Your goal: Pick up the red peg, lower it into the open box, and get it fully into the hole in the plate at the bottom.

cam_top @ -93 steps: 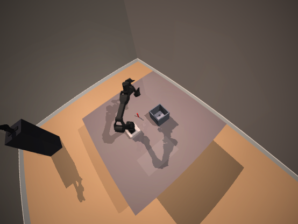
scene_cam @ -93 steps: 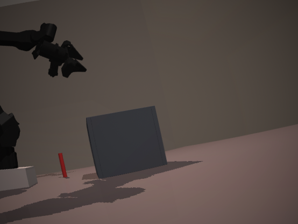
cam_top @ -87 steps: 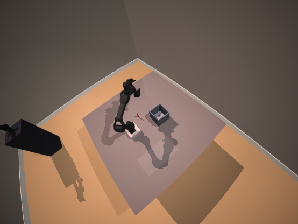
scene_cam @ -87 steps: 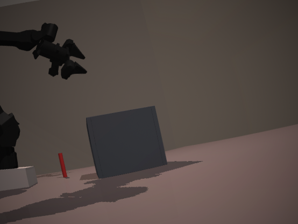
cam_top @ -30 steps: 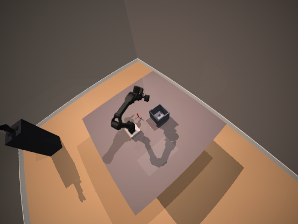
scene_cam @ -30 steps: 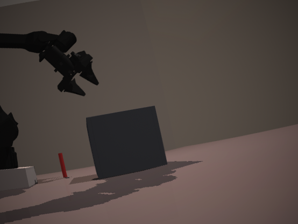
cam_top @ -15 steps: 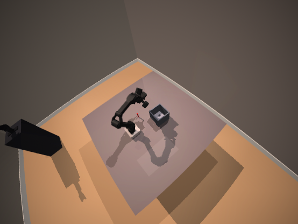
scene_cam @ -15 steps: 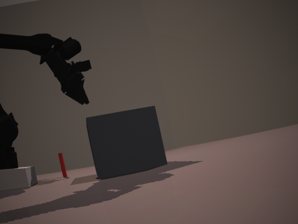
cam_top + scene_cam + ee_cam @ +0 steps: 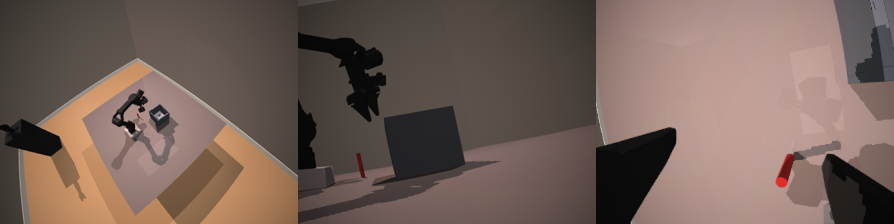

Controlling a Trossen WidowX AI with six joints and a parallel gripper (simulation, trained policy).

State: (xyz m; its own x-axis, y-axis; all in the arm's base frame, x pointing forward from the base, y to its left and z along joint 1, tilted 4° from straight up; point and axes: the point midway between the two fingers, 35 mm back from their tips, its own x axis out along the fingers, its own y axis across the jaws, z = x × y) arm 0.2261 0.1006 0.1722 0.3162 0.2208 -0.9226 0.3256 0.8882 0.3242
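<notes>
Now: gripper tip 140 mm above the red peg, 80 mm past it and 10 mm to the right of it. Round my gripper tip: plate: 170 mm to the right, 140 mm below, 100 mm ahead.
</notes>
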